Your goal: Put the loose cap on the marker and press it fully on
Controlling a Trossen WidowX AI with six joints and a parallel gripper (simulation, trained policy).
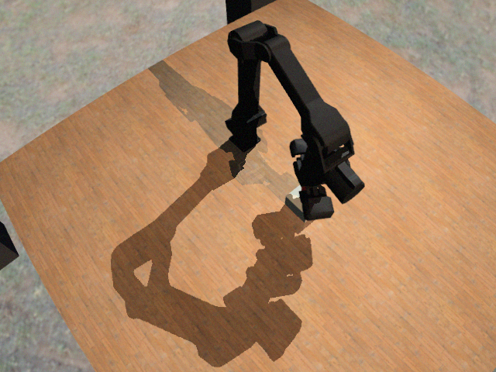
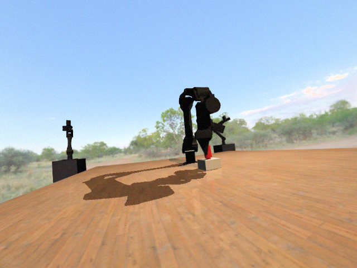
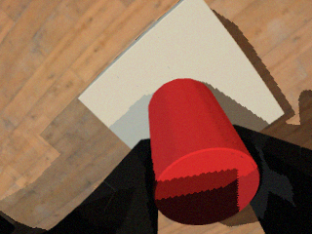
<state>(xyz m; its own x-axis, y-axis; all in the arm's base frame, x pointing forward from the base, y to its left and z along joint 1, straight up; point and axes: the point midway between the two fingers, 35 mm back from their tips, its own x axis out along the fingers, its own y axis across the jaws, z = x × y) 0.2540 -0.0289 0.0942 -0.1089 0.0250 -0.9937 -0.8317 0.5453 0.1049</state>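
My gripper tip is 1 cm below the red cap. From my gripper tip the other things lie so: pale holder block (4 cm below, 1 cm to the left).
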